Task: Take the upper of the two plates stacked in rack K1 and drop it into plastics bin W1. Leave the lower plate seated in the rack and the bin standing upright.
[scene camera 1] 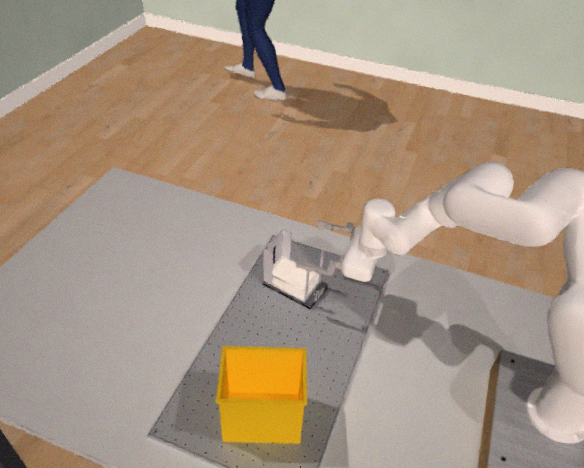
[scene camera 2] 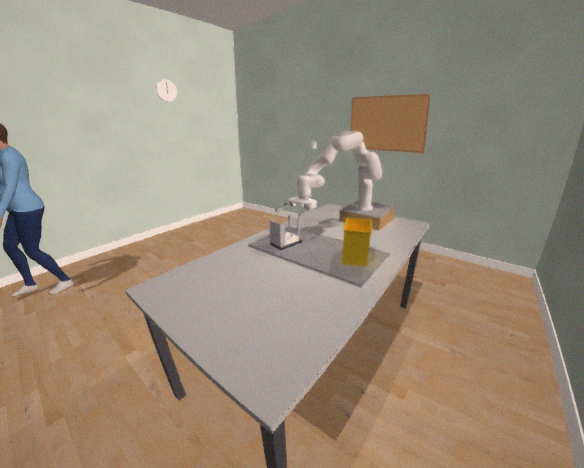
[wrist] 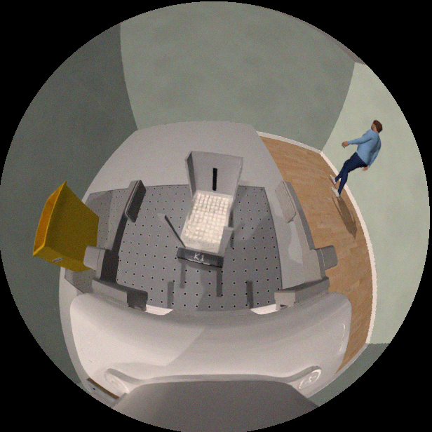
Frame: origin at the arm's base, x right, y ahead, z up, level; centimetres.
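Seen in the pictures: hand at its tool point: (scene camera 1: pixel 315 245) (scene camera 2: pixel 289 212); arm's base at its link origin: (scene camera 1: pixel 557 415) (scene camera 2: pixel 364 208).
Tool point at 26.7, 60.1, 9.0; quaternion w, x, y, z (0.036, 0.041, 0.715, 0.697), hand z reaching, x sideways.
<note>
Pixels of each thing's top centre, then the offset from my tool point to it, as dx, dy, dz. Level surfaces: height alone.
- Rack K1 at its top centre: (scene camera 1: pixel 297 249) (scene camera 2: pixel 285 219) -0.3, +4.6, -2.7
- white upper plate at its top centre: (scene camera 1: pixel 293 273) (scene camera 2: pixel 284 236) +0.0, +5.5, -12.8
- Yellow bin W1 at its top centre: (scene camera 1: pixel 263 373) (scene camera 2: pixel 358 224) -40.4, +2.1, +0.5
- perforated board at its surface level: dz -17.5
- grey table at its surface level: dz -18.7
Rack K1 (scene camera 1: pixel 268 265) (scene camera 2: pixel 278 233) (wrist: pixel 227 172) stands upright on the perforated board, with a tall grey back panel and thin posts. The white upper plate (scene camera 1: pixel 294 272) (scene camera 2: pixel 292 238) (wrist: pixel 207 215) lies in it, its well grid facing up. The lower plate (scene camera 1: pixel 295 291) shows as a white layer beneath it in the first scene view. My gripper (scene camera 1: pixel 308 246) (scene camera 2: pixel 288 213) (wrist: pixel 211 200) is wide open and empty, above the rack. In the wrist view its fingers are on either side of the rack, apart from it. Yellow bin W1 (scene camera 1: pixel 262 420) (scene camera 2: pixel 356 247) (wrist: pixel 72 227) stands upright.
The perforated board (scene camera 1: pixel 295 325) (scene camera 2: pixel 320 256) lies on the grey table (scene camera 1: pixel 125 300) (scene camera 2: pixel 240 320) and carries rack and bin at opposite ends. The arm's base stands on a wood-edged block (scene camera 2: pixel 386 220). A person (scene camera 1: pixel 260 45) (scene camera 2: pixel 21 200) (wrist: pixel 363 150) is on the floor beyond the table.
</note>
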